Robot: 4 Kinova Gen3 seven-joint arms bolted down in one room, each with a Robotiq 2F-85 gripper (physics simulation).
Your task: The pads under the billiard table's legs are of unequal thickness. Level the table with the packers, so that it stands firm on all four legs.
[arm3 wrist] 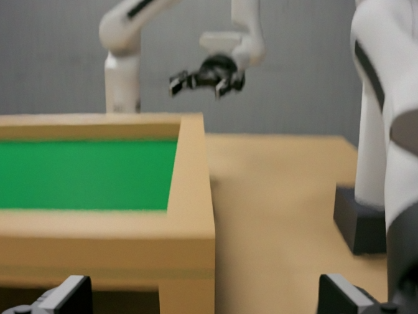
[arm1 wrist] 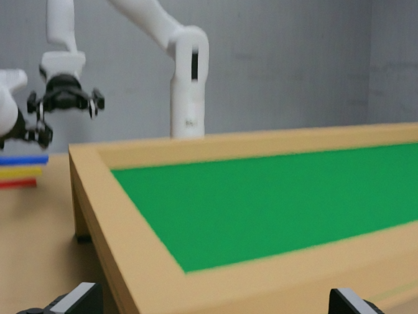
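The billiard table (arm1 wrist: 100, 200) (arm3 wrist: 192, 190) has a wooden rim and green cloth. In the arm1 wrist view one leg (arm1 wrist: 80, 217) stands on a thin dark pad (arm1 wrist: 84, 239). Blue (arm1 wrist: 22, 160), yellow (arm1 wrist: 20, 173) and red (arm1 wrist: 17, 184) packers lie at the left, partly cut off. Arm1's gripper (arm1 wrist: 216, 300) (arm3 wrist: 200, 87) is open and empty, above the near rim. Arm3's gripper (arm3 wrist: 206, 295) (arm1 wrist: 65, 102) is open and empty, near a table corner. Another gripper shows partly above the packers; its number and finger state are unclear. The other leg pads are hidden.
The wooden worktop (arm1 wrist: 30, 255) (arm3 wrist: 280, 200) carries the billiard table. A white arm (arm3 wrist: 395, 90) stands close at the right in the arm3 wrist view, near a dark base block (arm3 wrist: 357, 230). A white arm column (arm1 wrist: 187, 110) rises behind the far rim in the arm1 wrist view.
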